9 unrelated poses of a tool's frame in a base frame.
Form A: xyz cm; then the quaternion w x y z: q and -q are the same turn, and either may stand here.
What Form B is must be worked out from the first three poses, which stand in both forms.
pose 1, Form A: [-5.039, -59.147, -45.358, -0.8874, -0.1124, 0.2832, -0.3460]
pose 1, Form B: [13.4, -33.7, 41.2, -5.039, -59.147, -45.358]
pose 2, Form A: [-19.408, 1.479, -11.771, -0.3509, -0.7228, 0.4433, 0.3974]
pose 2, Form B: [107.2, -65.8, -59.0, -19.408, 1.479, -11.771]
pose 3, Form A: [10.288, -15.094, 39.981, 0.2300, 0.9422, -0.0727, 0.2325]
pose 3, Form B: [148.5, -11.5, 36.6, 10.288, -15.094, 39.981]
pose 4, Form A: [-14.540, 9.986, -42.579, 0.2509, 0.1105, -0.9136, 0.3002]
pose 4, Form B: [17.2, -142.5, 46.8, -14.540, 9.986, -42.579]
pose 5, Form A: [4.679, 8.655, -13.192, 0.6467, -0.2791, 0.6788, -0.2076]
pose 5, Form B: [-36.4, 88.5, -27.1, 4.679, 8.655, -13.192]
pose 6, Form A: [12.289, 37.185, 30.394, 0.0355, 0.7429, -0.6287, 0.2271]
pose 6, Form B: [130.8, -110.7, 40.0, 12.289, 37.185, 30.394]
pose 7, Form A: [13.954, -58.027, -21.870, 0.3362, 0.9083, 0.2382, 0.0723]
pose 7, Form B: [135.7, 35.6, 10.8, 13.954, -58.027, -21.870]
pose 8, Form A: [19.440, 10.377, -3.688, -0.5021, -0.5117, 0.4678, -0.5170]
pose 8, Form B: [70.8, -64.8, 71.6, 19.440, 10.377, -3.688]
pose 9, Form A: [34.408, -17.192, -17.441, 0.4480, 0.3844, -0.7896, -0.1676]
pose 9, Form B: [54.5, -112.0, -23.8, 34.408, -17.192, -17.441]
